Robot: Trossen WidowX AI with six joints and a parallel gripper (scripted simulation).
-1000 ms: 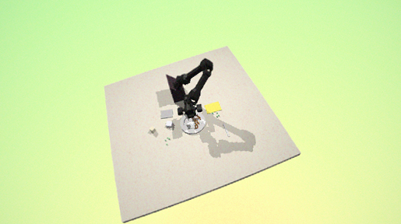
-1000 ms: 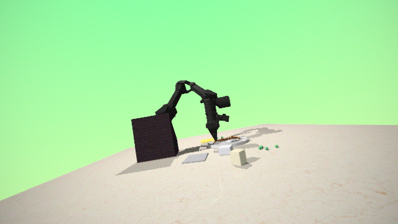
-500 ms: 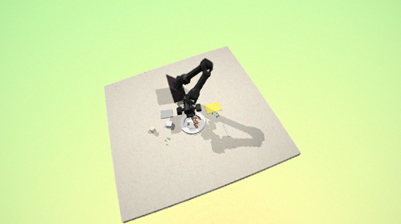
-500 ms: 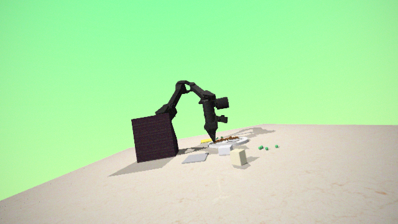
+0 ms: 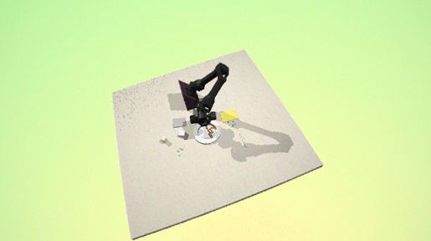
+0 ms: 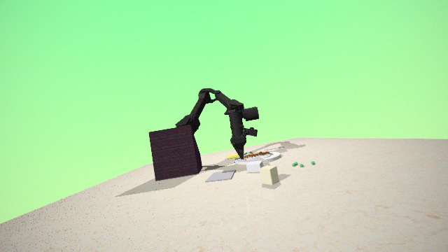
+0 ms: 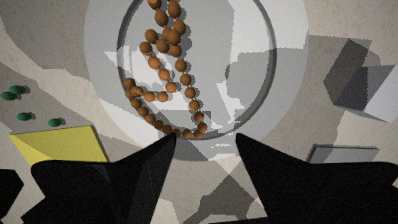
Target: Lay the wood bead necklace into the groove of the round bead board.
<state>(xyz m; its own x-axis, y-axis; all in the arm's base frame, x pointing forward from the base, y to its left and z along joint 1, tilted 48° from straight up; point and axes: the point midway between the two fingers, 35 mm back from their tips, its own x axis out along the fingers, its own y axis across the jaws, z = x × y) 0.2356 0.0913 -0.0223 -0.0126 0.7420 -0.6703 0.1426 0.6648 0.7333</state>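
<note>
Now: the round white bead board 60 mm ahead of my gripper tip and 10 mm below it. Round my gripper tip: thin white strip (220 mm to the left, 210 mm ahead, 20 mm below); then yellow card (190 mm to the left, 20 mm below, 20 mm behind); then grey flat plate (180 mm to the right, 90 mm behind, 20 mm below).
</note>
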